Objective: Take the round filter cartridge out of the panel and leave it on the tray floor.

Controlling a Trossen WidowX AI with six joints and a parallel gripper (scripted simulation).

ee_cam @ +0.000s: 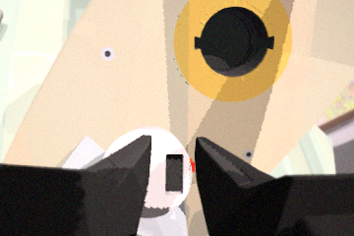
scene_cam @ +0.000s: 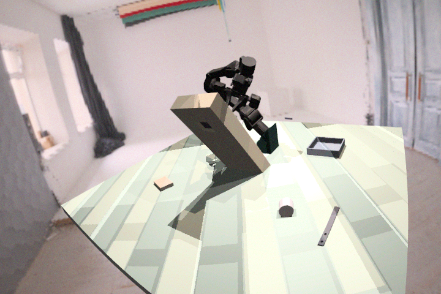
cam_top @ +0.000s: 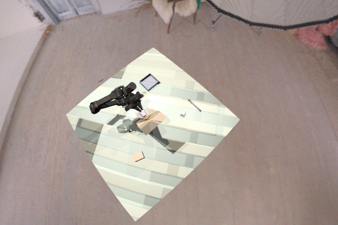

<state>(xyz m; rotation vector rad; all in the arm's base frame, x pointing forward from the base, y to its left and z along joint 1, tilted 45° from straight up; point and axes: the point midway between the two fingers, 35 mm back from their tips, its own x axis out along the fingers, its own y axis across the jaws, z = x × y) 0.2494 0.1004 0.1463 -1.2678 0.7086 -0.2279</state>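
Right now my gripper tip is 30 mm above the round filter cartridge and 10 mm short of it. From my gripper tip the other things lie so: small tan block 300 mm to the right, 260 mm below, 140 mm ahead; grey tray 330 mm to the left, 280 mm behind, 260 mm below.
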